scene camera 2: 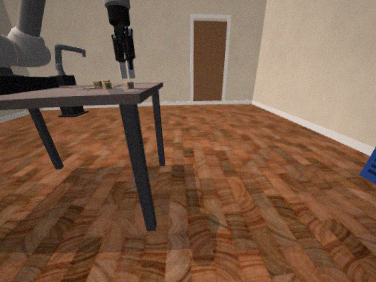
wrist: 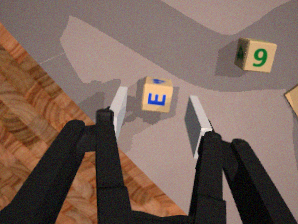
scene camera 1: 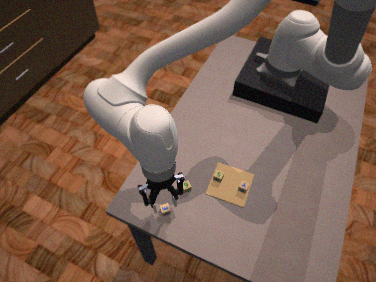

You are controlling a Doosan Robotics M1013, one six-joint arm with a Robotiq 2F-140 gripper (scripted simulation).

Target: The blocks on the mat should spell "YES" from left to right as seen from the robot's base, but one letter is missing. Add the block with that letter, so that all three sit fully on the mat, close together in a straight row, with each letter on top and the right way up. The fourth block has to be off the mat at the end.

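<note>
Scene camera 1 gives me my gripper (scene camera 1: 164, 206) together with a tan mat (scene camera 1: 227, 190). In scene camera 2 I find my gripper (scene camera 2: 127, 78) as well. The wrist view shows the gripper (wrist: 156, 103) too.
</note>
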